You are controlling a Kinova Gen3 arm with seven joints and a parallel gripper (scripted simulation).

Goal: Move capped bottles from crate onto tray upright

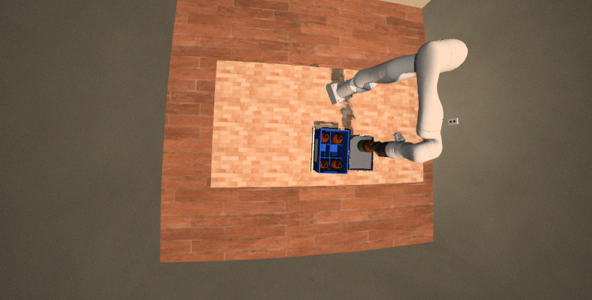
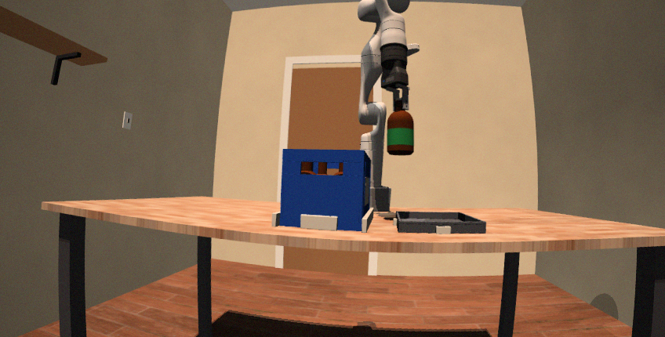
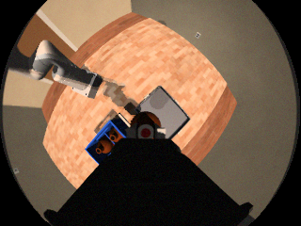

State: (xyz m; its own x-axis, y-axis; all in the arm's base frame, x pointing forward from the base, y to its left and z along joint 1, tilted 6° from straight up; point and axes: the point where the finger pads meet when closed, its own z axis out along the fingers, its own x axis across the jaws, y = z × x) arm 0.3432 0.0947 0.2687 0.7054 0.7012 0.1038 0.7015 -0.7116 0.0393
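Right now my hand is 60 mm above the glass bottle. From my hand the other things lie so: blue crate (50 mm ahead, 180 mm to the right, 240 mm below); grey tray (50 mm ahead, 90 mm to the left, 310 mm below).
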